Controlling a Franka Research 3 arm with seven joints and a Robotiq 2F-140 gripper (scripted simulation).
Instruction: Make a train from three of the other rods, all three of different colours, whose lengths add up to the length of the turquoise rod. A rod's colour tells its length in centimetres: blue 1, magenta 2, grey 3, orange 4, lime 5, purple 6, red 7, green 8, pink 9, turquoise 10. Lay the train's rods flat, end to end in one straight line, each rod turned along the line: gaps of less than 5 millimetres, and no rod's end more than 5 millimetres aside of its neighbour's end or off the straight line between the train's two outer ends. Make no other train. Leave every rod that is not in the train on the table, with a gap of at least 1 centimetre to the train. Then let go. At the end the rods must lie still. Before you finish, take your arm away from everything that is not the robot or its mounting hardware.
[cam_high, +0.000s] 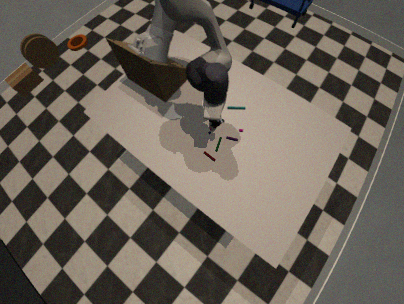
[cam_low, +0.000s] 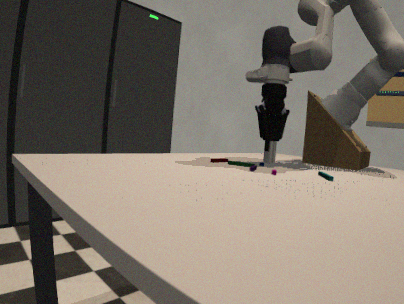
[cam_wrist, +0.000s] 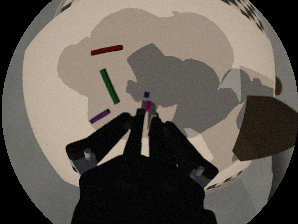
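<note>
My hand is 20 mm to the left of the blue rod and 40 mm above it. Also, from my hand: purple rod: 110 mm ahead, 30 mm to the left, 40 mm below; red rod: 90 mm ahead, 120 mm to the right, 40 mm below; green rod: 80 mm ahead, 40 mm to the right, 40 mm below.
</note>
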